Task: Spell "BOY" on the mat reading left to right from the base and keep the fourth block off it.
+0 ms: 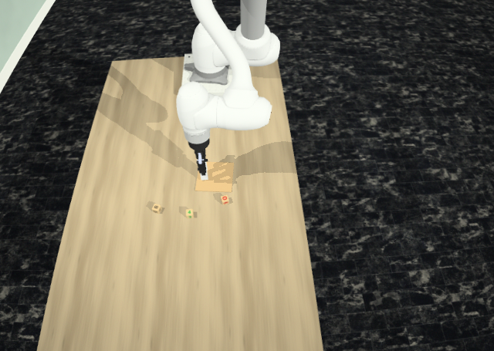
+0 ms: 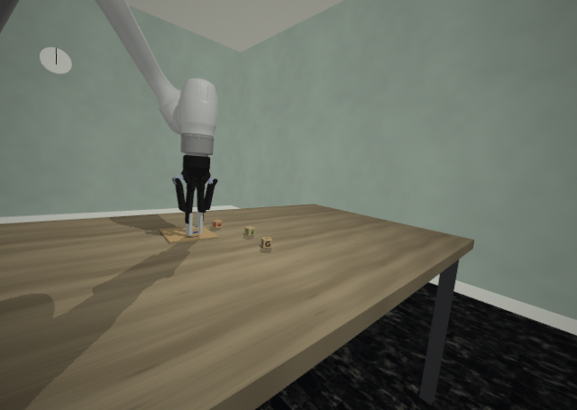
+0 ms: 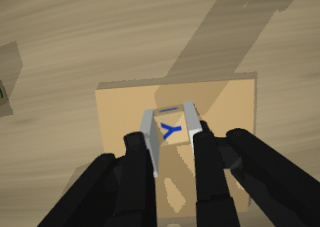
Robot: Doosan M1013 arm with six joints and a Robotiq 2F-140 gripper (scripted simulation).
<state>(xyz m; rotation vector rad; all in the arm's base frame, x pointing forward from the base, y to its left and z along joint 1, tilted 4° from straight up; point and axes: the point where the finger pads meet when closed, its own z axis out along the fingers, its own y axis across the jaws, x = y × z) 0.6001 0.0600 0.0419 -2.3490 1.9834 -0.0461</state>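
My hand is 10 mm past the tan square mat, 40 mm to the right of it and 40 mm above it.
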